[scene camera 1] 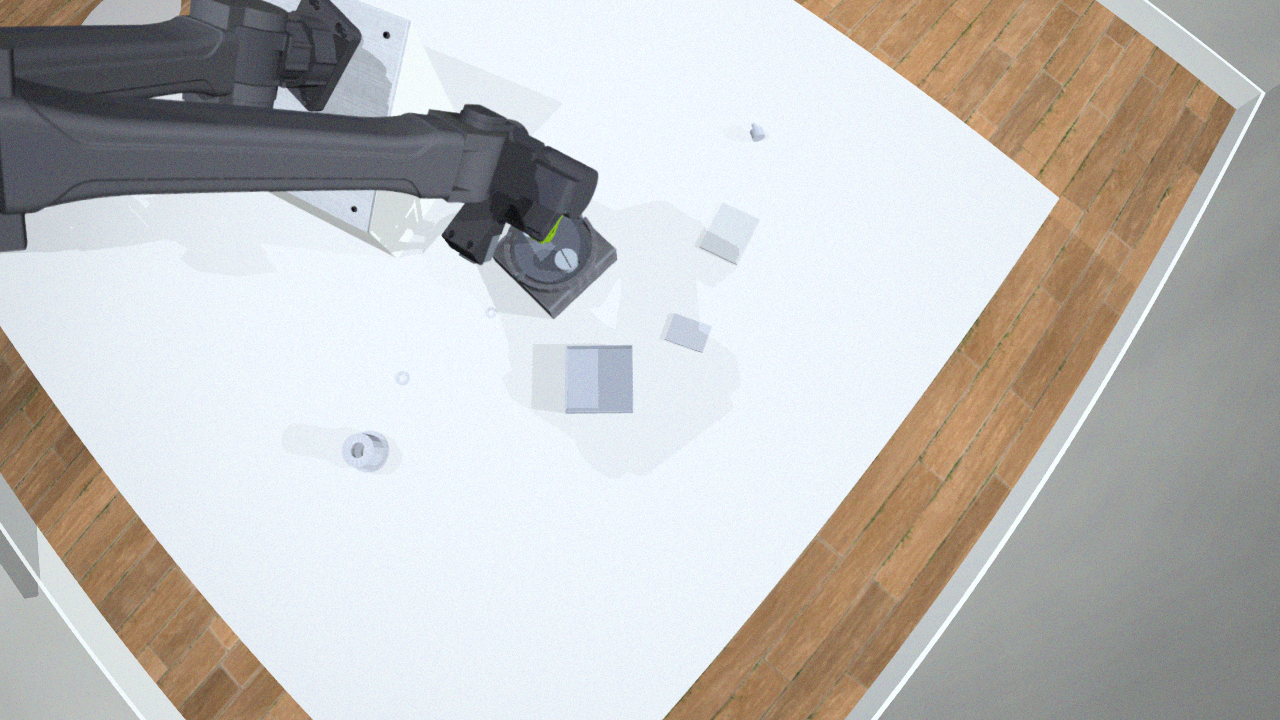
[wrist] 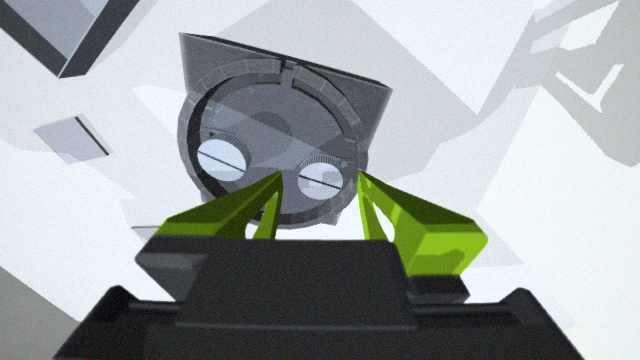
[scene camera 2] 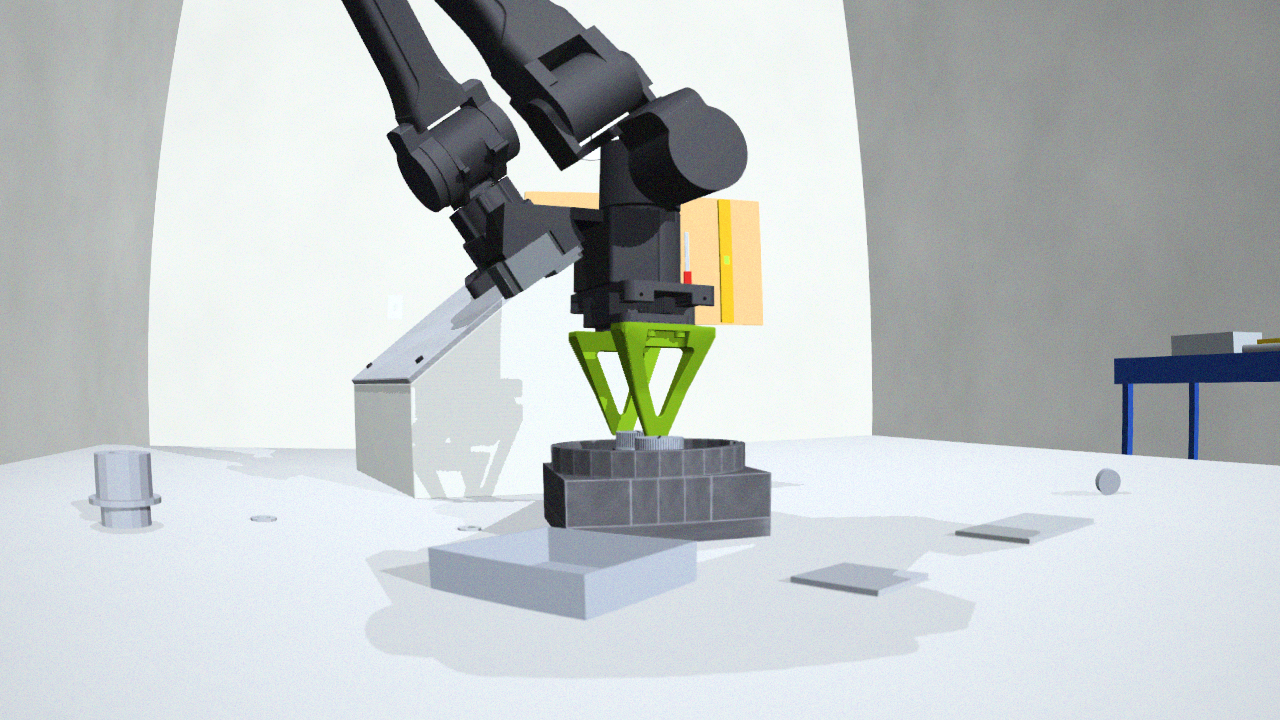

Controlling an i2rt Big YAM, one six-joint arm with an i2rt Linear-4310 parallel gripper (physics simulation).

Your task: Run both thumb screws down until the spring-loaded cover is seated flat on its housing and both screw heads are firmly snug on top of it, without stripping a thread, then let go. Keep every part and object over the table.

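Frame: origin at the arm's base, x ahead, y left, z up, level; metres.
Seen in the pictures: gripper, between the fingertips: (scene camera 1: 534, 228) (wrist: 320, 178); arm's base, origin of its link: (scene camera 1: 319, 52).
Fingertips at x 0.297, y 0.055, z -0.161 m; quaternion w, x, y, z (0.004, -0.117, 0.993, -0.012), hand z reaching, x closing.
Pixels of each thing's top centre, then the offset from my fingertips to it.
- dark square housing, centre of its top: (scene camera 2: 648, 443) (wrist: 274, 167) (scene camera 1: 550, 245) dx +0.032, dy +0.000, dz -0.003 m
- grey round cover, centre of its top: (wrist: 275, 163) (scene camera 1: 550, 246) dx +0.032, dy +0.000, dz -0.008 m
- shallow grey tray, centre of its top: (scene camera 2: 563, 547) (scene camera 1: 599, 378) dx +0.202, dy -0.078, dz -0.039 m
- flanged cylinder, centre of its top: (scene camera 2: 122, 452) (scene camera 1: 357, 450) dx +0.052, dy -0.368, dz -0.009 m
- small knob, centre of its top: (scene camera 2: 1107, 468) (scene camera 1: 757, 127) dx +0.097, dy +0.358, dz -0.039 m
A dark square housing (scene camera 1: 556, 302) (scene camera 2: 666, 501) (wrist: 365, 107) with a raised round collar stands on the table. A grey round cover (wrist: 265, 107) lies inside the collar. Two slotted, knurled thumb screws stand on the cover. One screw (scene camera 1: 565, 259) (scene camera 2: 659, 442) (wrist: 222, 160) is at the left in the wrist view, the other screw (scene camera 2: 625, 439) (wrist: 320, 180) at the right. My green gripper (scene camera 2: 637, 433) (wrist: 320, 178) points down, open, with its fingertips apart on either side of the right screw, gaps showing in the wrist view. Whether the cover is flat on its seat is hard to tell.
A shallow grey tray (scene camera 1: 598, 412) (scene camera 2: 505, 574) is in front of the housing. Two flat plates (scene camera 1: 687, 332) (scene camera 1: 729, 234), a flanged cylinder (scene camera 1: 365, 451) (scene camera 2: 123, 483), two small rings (scene camera 1: 401, 377) (scene camera 1: 490, 312) and a small knob (scene camera 1: 757, 132) lie around. A sloped block (scene camera 2: 384, 438) stands behind.
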